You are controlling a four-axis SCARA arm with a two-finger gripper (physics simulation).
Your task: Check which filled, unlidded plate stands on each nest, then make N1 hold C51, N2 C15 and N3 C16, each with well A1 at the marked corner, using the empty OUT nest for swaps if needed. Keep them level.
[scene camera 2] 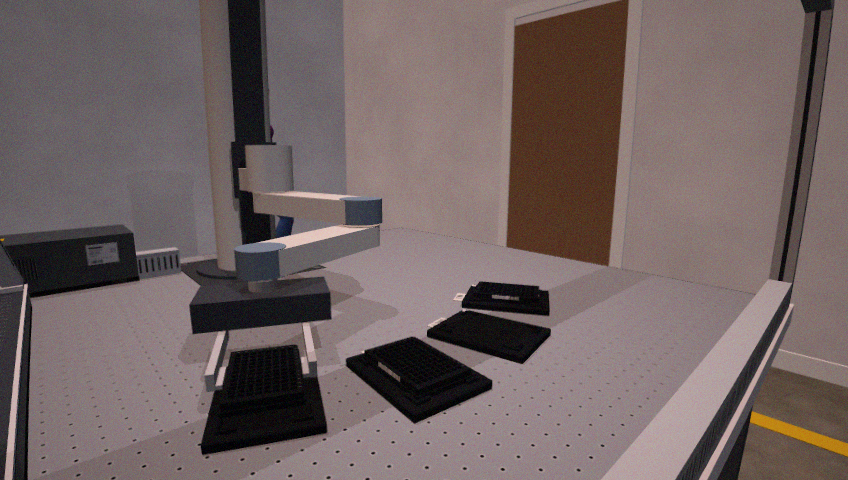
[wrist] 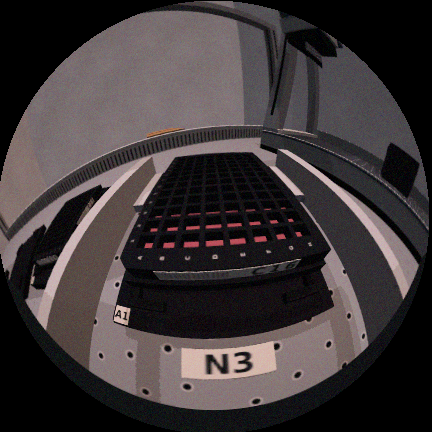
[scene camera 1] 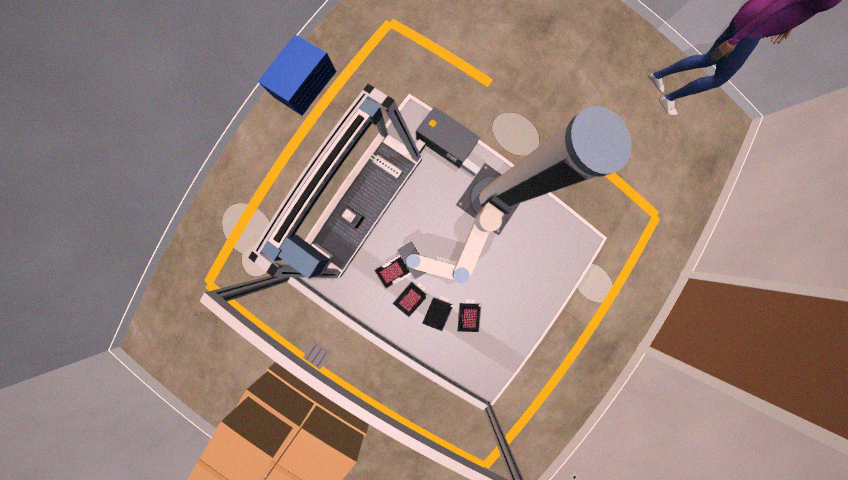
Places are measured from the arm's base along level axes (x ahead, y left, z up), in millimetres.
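Pixels of known places: gripper, between the fingertips: [scene camera 2: 263, 376] [wrist: 215, 159] [scene camera 1: 387, 274].
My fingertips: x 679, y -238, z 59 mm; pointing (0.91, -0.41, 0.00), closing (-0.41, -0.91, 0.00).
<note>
For each thing: its top centre in the pictures, then the offset to it from my fingertips. "spot": a spot on its surface instead.
- black nest N3, centre of its top: [wrist: 217, 208] [scene camera 2: 266, 388] [scene camera 1: 392, 272] dy +11, dx -22, dz -28 mm
- nest's A1 tag, a spot on its surface: [wrist: 121, 315] spot: dy +92, dx -70, dz -34 mm
- empty nest, centre of its top: [scene camera 2: 489, 326] [scene camera 1: 437, 315] dy +356, dx +34, dz -28 mm
- nest with another filled plate, a spot on its surface: [scene camera 2: 511, 290] [scene camera 1: 469, 320] spot: dy +522, dx -42, dz -21 mm
- dark control box, a spot on its surface: [scene camera 2: 71, 258] spot: dy -135, dx -714, dz +26 mm
My gripper [scene camera 2: 264, 369] [wrist: 215, 159] is shut on the long sides of the filled, unlidded plate C16 [scene camera 1: 391, 271] [scene camera 2: 270, 392] [wrist: 200, 257]. The plate looks level, low over the black nest N3 [scene camera 2: 264, 434] [wrist: 225, 305]; whether it touches is unclear. Its row letter A is at the near left in the wrist view, on the side of the nest's A1 tag [wrist: 121, 315]. Beside N3, a filled plate [scene camera 1: 410, 298] [scene camera 2: 416, 359] stands on a nest. Then come an empty nest [scene camera 1: 437, 314] [scene camera 2: 487, 336] and a nest with another filled plate [scene camera 1: 469, 317] [scene camera 2: 511, 290]. Their labels are unreadable.
A gantry machine with a ribbed deck [scene camera 1: 371, 196] stands beside N3. A dark control box [scene camera 1: 449, 136] [scene camera 2: 71, 258] is near the arm's column [scene camera 1: 535, 160] [scene camera 2: 218, 136]. A raised rail [scene camera 2: 708, 380] runs along the table's edge. A person [scene camera 1: 734, 53] stands outside the yellow floor line.
</note>
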